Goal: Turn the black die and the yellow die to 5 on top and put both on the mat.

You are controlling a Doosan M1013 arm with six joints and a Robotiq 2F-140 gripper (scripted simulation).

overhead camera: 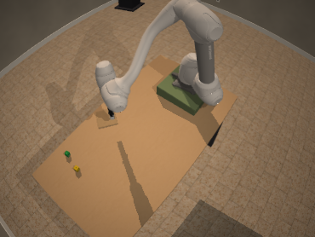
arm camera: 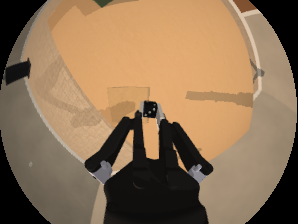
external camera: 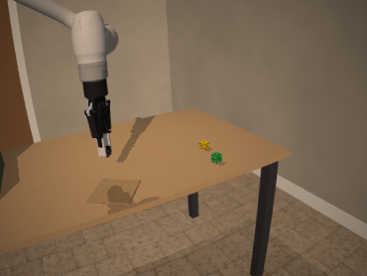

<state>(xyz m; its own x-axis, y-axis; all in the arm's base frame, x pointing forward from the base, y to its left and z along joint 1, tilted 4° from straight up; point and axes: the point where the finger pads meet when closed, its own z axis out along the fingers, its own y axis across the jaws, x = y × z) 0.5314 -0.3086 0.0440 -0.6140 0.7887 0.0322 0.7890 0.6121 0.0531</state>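
Now: hand 20 mm past the mat, 80 mm to the left of it and 130 mm above it. The rest, counted from my hand: black die (20 mm below); then green die (360 mm ahead, 160 mm to the right, 120 mm below); then yellow die (410 mm ahead, 40 mm to the right, 120 mm below).
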